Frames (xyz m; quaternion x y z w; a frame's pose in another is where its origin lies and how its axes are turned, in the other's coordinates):
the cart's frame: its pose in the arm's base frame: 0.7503 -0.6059 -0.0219 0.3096 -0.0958 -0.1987 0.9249
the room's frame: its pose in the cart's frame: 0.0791 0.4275 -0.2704 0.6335 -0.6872 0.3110 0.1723
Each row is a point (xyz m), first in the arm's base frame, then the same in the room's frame.
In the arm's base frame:
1: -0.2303 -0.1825 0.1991
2: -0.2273 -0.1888 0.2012
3: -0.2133 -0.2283 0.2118
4: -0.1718 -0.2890 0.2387
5: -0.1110 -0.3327 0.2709
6: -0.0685 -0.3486 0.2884
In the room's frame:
1: 0.6983 0.9996 -0.3768
2: 0.7020 0.9933 -0.3775
3: 0.7276 0.9585 -0.3800
4: 0.7561 0.8865 -0.3909
5: 0.7600 0.8065 -0.4061
6: 0.7504 0.7594 -0.4139

